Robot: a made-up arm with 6 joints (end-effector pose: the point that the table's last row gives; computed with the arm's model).
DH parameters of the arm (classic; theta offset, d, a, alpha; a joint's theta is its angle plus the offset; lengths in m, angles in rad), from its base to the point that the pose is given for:
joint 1: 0 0.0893 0 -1.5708
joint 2: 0.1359 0 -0.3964 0
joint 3: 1.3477 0 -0.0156 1.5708
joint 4: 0 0.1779 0 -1.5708
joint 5: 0 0 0.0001 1.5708
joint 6: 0 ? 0 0
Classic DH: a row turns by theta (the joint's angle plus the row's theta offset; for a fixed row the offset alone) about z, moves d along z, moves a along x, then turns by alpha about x.
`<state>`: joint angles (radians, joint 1 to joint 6).
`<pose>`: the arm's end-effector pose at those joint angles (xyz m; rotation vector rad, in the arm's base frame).
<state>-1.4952 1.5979 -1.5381 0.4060 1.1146 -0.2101</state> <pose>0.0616 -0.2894 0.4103 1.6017 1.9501 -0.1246</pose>
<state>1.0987 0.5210 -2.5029 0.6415 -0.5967 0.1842</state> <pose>-0.1944 -0.4630 0.5373 0.5709 -1.0738 1.8138</pose>
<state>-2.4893 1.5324 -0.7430 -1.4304 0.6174 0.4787</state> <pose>-0.2359 -0.0997 0.3152 -1.8477 -1.4325 0.8331</pose>
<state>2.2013 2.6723 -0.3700 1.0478 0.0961 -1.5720</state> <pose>-0.1309 0.1635 -0.0181 2.4887 -0.5619 0.6127</pose>
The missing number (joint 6, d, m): 0.1115
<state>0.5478 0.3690 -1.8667 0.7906 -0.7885 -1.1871</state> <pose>-0.3308 -0.2676 0.5366 0.7587 -0.2514 0.1471</pose>
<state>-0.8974 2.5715 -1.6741 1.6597 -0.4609 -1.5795</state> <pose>0.3102 -0.4679 0.0625 1.3824 2.1046 -0.9076</pose>
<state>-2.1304 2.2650 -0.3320 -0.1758 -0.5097 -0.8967</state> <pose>-0.1429 -0.2460 0.0731 1.5505 2.6161 -0.3508</pose>
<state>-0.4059 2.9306 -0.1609 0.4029 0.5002 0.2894</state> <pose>0.1307 -0.0333 0.0271 -0.9112 -1.2715 0.0421</pose>
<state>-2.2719 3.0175 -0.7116 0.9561 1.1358 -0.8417</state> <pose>-0.0830 -0.2265 -0.0688 2.0754 0.3788 2.0453</pose>
